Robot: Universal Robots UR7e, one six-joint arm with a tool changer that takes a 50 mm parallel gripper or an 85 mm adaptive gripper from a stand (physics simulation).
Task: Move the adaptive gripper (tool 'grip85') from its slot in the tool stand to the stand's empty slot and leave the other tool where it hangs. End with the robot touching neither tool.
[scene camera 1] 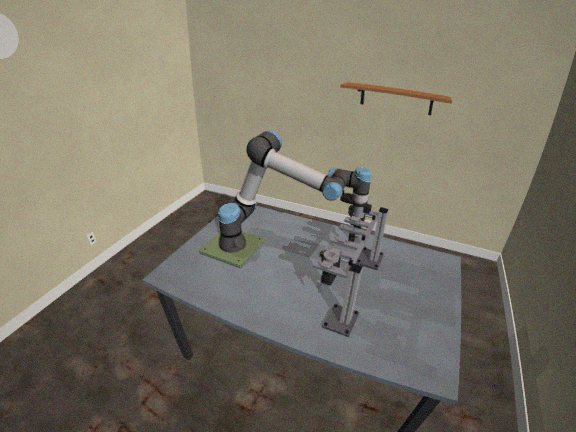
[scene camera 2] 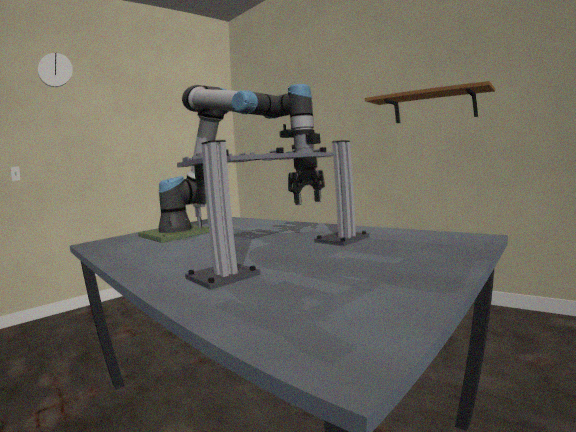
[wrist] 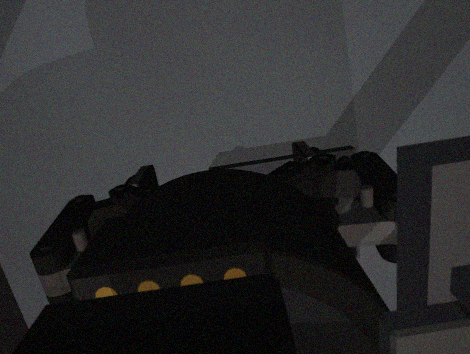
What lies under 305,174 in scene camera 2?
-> An adaptive gripper.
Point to a tool stand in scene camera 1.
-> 341,319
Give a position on an adaptive gripper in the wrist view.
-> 212,225
